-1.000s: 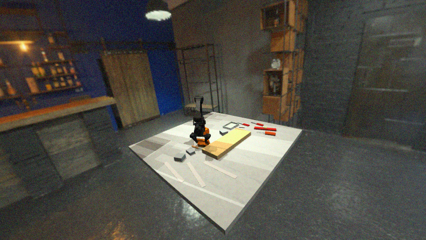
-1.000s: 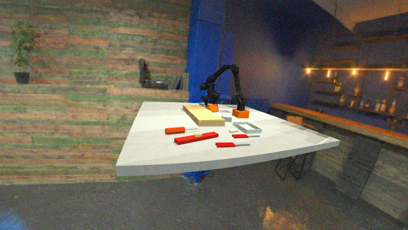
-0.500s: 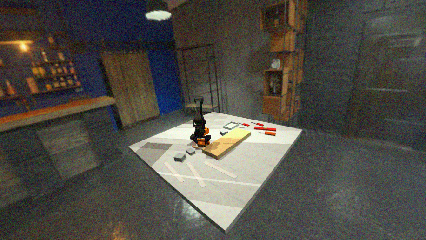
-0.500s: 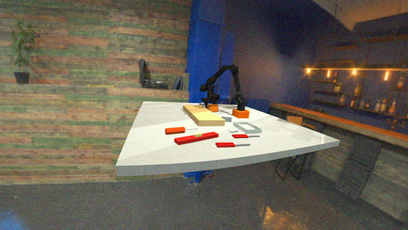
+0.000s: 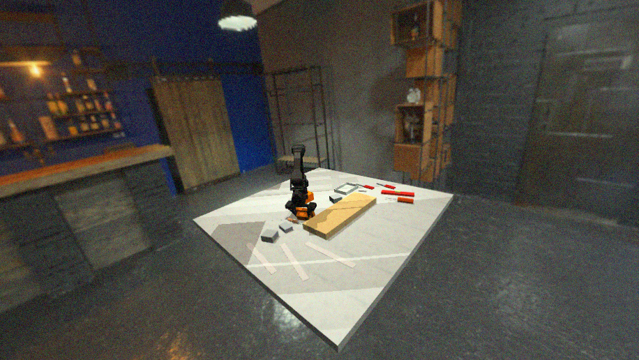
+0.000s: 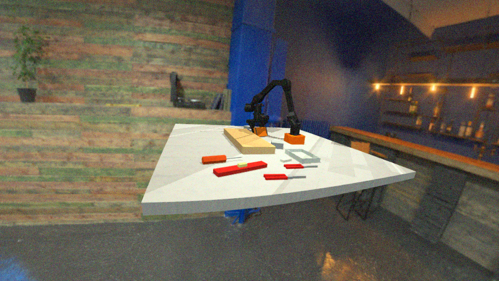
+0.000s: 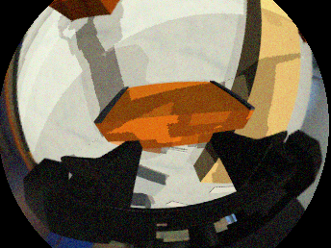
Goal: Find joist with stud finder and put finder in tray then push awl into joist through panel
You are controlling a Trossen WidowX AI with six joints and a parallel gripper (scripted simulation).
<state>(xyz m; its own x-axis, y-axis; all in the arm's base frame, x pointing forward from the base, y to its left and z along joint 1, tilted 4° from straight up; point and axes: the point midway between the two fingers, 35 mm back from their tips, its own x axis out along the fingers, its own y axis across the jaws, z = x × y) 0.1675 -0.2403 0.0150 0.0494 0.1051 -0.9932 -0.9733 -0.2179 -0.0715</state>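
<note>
Now: gripper tip 2 cm past the awl, 4 cm to the left of it and 2 cm above it. Also, from my gripper tip: grey tray 5 cm ahead, 52 cm to the left, 1 cm below; orange stud finder 1 cm ahead, 1 cm to the left; red level 44 cm ahead, 57 cm to the left, 1 cm below.
</note>
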